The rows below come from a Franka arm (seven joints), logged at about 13 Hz.
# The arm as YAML. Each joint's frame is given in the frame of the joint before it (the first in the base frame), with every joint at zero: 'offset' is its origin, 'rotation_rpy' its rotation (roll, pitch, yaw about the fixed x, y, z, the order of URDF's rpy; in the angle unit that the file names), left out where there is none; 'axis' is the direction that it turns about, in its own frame. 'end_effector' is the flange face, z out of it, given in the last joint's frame.
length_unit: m
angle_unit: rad
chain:
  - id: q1
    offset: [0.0, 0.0, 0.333]
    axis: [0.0, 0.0, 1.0]
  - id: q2
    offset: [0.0, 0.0, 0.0]
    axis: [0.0, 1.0, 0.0]
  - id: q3
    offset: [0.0, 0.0, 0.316]
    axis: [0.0, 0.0, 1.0]
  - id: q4
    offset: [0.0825, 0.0, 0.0]
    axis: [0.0, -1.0, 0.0]
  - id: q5
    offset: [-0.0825, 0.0, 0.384]
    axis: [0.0, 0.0, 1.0]
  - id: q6
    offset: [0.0, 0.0, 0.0]
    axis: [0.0, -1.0, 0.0]
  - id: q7
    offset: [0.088, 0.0, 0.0]
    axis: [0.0, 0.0, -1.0]
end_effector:
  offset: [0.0, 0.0, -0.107]
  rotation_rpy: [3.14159, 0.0, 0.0]
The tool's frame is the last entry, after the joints.
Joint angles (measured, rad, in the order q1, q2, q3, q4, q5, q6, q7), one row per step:
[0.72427, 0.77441, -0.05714, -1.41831, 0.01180, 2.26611, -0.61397]
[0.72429, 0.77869, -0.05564, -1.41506, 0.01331, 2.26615, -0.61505]
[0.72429, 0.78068, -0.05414, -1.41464, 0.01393, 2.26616, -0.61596]
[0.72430, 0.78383, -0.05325, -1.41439, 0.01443, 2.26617, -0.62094]
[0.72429, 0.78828, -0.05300, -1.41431, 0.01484, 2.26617, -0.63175]
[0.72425, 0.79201, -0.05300, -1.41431, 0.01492, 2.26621, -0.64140]
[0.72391, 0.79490, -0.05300, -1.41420, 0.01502, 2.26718, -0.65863]
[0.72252, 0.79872, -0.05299, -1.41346, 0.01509, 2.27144, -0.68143]
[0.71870, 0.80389, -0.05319, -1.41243, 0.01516, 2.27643, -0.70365]
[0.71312, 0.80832, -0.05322, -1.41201, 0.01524, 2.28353, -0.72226]
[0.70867, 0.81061, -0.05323, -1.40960, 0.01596, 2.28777, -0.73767]
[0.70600, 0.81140, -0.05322, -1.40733, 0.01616, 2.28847, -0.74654]
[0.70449, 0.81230, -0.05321, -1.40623, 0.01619, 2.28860, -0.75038]
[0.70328, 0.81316, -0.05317, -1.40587, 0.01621, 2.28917, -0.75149]
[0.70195, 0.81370, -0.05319, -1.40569, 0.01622, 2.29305, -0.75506]
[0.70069, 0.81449, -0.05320, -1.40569, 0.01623, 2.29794, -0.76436]
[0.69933, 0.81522, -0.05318, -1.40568, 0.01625, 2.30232, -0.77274]
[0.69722, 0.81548, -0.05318, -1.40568, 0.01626, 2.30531, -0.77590]
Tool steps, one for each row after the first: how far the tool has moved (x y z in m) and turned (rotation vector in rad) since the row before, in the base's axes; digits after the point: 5 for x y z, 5 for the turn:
[-0.00026, 0.00105, -0.00170, 0.00092, 0.00208, 0.00142]
[-0.00062, 0.00065, -0.00131, 0.00007, 0.00214, 0.00163]
[-0.00051, 0.00027, -0.00222, -0.00149, 0.00270, 0.00532]
[-0.00040, -0.00015, -0.00324, -0.00324, 0.00336, 0.01071]
[-0.00025, -0.00026, -0.00274, -0.00302, 0.00261, 0.00954]
[0.00004, -0.00030, -0.00198, -0.00225, 0.00107, 0.01682]
[0.00082, -0.00063, -0.00207, -0.00077, -0.00138, 0.02147]
[0.00202, -0.00212, -0.00286, -0.00112, -0.00126, 0.01834]
[0.00285, -0.00300, -0.00240, 0.00058, -0.00286, 0.01312]
[0.00264, -0.00202, -0.00020, 0.00202, -0.00346, 0.01068]
[0.00165, -0.00114, 0.00051, 0.00083, -0.00183, 0.00617]
[0.00084, -0.00073, -0.00015, -0.00007, -0.00035, 0.00235]
[0.00058, -0.00065, -0.00042, -0.00003, -0.00008, -0.00006]
[0.00090, -0.00054, 0.00005, 0.00186, -0.00289, 0.00232]
[0.00089, -0.00049, -0.00011, 0.00176, -0.00352, 0.00812]
[0.00089, -0.00056, -0.00011, 0.00156, -0.00315, 0.00710]
[0.00116, -0.00107, 0.00010, 0.00139, -0.00227, 0.00111]

